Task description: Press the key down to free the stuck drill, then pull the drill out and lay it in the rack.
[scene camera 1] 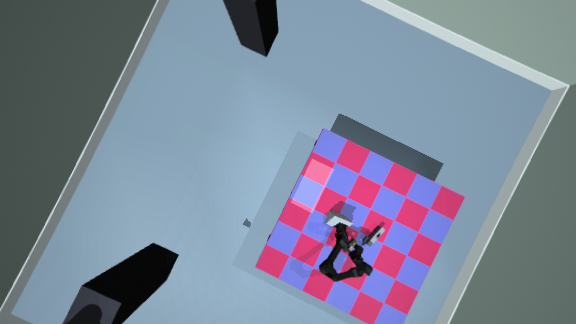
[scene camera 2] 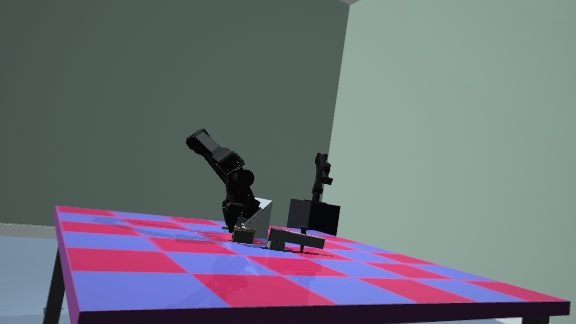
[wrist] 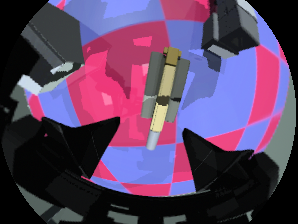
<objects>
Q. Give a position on a drill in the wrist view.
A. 163,95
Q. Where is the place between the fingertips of the gripper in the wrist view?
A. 152,125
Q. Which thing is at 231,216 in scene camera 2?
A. The gripper.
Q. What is the gripper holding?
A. Nothing.
</objects>
